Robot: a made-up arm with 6 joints. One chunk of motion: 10 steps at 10 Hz.
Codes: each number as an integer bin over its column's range. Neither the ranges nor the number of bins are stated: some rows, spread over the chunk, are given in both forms.
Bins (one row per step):
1: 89 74 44 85 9 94
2: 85 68 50 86 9 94
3: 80 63 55 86 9 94
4: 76 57 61 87 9 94
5: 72 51 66 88 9 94
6: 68 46 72 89 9 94
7: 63 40 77 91 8 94
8: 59 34 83 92 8 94
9: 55 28 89 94 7 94
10: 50 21 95 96 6 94
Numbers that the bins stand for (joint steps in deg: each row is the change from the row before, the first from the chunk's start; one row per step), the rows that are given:
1: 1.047 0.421 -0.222 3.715 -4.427 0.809
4: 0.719 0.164 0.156 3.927 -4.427 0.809
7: 0.391 -0.094 0.511 4.352 -4.569 0.809
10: 0.063 -0.382 0.911 4.882 -4.852 0.809
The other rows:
2: 0.946 0.330 -0.089 3.821 -4.427 0.809
3: 0.820 0.255 0.022 3.821 -4.427 0.809
5: 0.618 0.073 0.267 4.033 -4.427 0.809
6: 0.517 -0.003 0.400 4.139 -4.427 0.809
8: 0.290 -0.185 0.644 4.458 -4.569 0.809
9: 0.189 -0.276 0.778 4.670 -4.710 0.809

